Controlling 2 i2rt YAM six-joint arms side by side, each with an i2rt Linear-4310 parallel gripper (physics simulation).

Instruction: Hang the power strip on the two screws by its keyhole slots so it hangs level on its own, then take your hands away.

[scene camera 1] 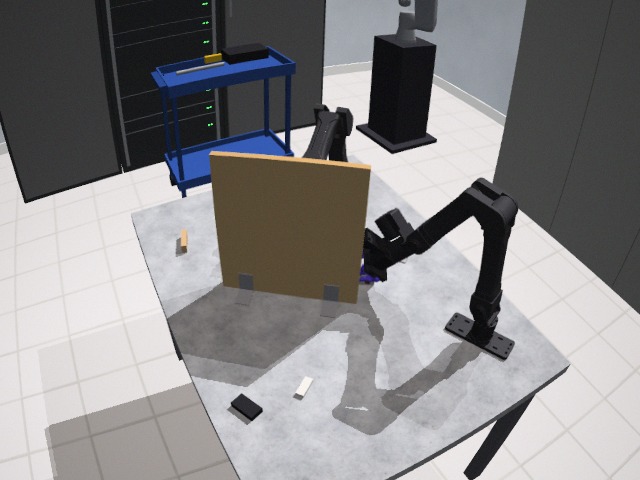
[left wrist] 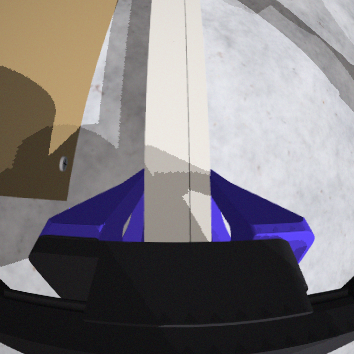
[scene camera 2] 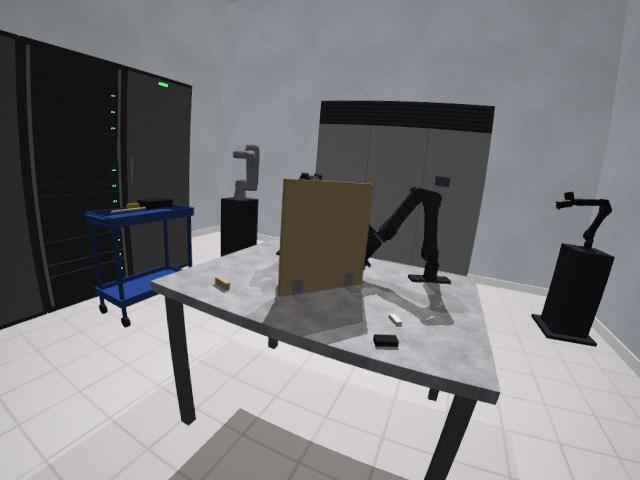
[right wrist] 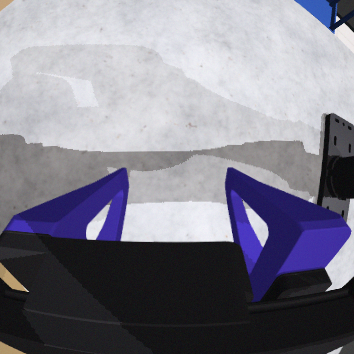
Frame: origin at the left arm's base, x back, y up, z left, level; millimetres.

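Where they show: left gripper, fingertip midpoint: [left wrist: 175, 176]; right gripper, fingertip midpoint: [right wrist: 176, 175]; left arm's base, link origin: [scene camera 1: 480, 337] [scene camera 2: 429, 279]; right arm's base, link origin: [right wrist: 334, 177].
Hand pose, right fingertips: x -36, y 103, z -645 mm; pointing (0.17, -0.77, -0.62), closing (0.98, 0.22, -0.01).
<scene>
Each offset is from my right fingertips to the top centre of the thing. "pt": to the spot under its first point. Level surfaces: height alone.
The long off-white power strip @[dx -48, dy -53, dz +176 mm] [left wrist: 172, 100] runs away up the left wrist view between the fingers of my left gripper [left wrist: 175, 176], which is shut on it near its close end. Both blue fingertips touch its sides. The upright wooden board @[dx -149, dy +317, dz +136 mm] [scene camera 1: 292, 227] [scene camera 2: 325, 235] [left wrist: 55, 30] stands to the left of the strip in that view, apart from it, with one screw @[pt dx -59, dy -79, dz +274 mm] [left wrist: 63, 163] near its edge. The other screw does not show. My right gripper [right wrist: 176, 175] is open and empty above the table. The board hides most of the strip's area in both scene views.
On the table @[dy -103 mm] [scene camera 1: 439, 403] [scene camera 2: 444, 361] behind the board lie a black block @[dx -508, dy -87, dz +310 mm] [scene camera 1: 246, 406] [scene camera 2: 385, 340], a white block @[dx -374, dy -92, dz +371 mm] [scene camera 1: 303, 387] [scene camera 2: 395, 319] and a tan block @[dx -200, dy -75, dz -251 mm] [scene camera 1: 184, 240] [scene camera 2: 222, 282]. Two grey brackets [scene camera 1: 246, 281] [scene camera 1: 330, 292] hold the board's foot. A blue cart [scene camera 1: 232, 80] stands beyond.
</scene>
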